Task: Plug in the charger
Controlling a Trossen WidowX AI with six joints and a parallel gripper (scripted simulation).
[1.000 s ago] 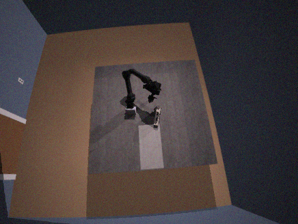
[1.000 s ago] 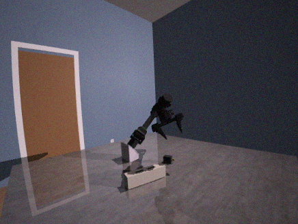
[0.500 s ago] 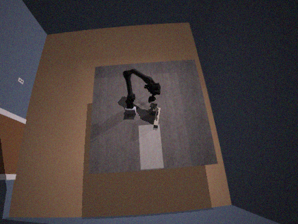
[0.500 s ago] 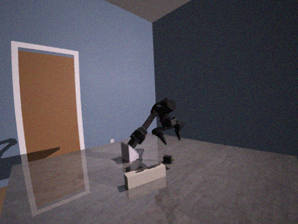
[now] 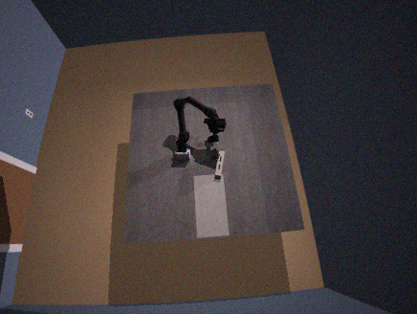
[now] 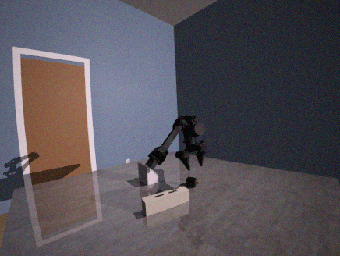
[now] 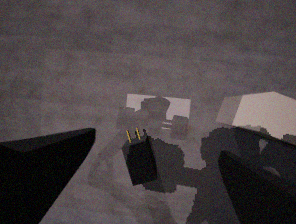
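The two-prong charger lies 30 mm behind my gripper tip, 20 mm to the left of it and 90 mm below it.
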